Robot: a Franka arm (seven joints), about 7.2 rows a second.
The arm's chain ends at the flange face. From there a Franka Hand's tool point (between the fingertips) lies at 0.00 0.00 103.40 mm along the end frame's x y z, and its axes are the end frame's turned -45 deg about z.
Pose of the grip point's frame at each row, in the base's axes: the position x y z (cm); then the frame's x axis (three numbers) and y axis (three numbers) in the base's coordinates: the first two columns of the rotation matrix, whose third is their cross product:
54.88 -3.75 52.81 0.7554 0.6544 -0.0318 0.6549 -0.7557 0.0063
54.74 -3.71 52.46 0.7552 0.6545 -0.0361 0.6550 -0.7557 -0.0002
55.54 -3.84 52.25 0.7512 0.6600 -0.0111 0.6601 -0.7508 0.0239
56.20 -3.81 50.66 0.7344 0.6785 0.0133 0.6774 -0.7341 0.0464
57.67 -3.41 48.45 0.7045 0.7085 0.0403 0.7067 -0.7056 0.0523
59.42 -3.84 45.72 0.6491 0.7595 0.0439 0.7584 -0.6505 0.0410
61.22 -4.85 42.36 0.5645 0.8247 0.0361 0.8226 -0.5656 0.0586
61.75 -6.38 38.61 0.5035 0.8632 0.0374 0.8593 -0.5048 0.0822
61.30 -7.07 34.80 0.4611 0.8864 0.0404 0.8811 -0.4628 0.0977
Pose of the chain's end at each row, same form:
55.09 -3.49 63.14 0.9972 -0.0716 -0.0180 -0.0711 -0.9971 0.0269
55.02 -3.47 62.79 0.9972 -0.0716 -0.0257 -0.0709 -0.9972 0.0254
55.46 -3.58 62.59 0.9979 -0.0642 0.0091 -0.0644 -0.9976 0.0247
55.77 -3.55 60.99 0.9983 -0.0393 0.0422 -0.0403 -0.9989 0.0234
56.99 -3.32 58.77 0.9979 0.0021 0.0655 0.0016 -0.9999 0.0085
58.80 -3.91 56.04 0.9953 0.0771 0.0600 0.0773 -0.9970 -0.0021
60.51 -4.82 52.68 0.9808 0.1832 0.0670 0.1825 -0.9831 0.0159
60.82 -6.28 48.91 0.9636 0.2534 0.0846 0.2516 -0.9673 0.0317
60.21 -6.97 45.08 0.9491 0.2995 0.0977 0.2970 -0.9540 0.0405

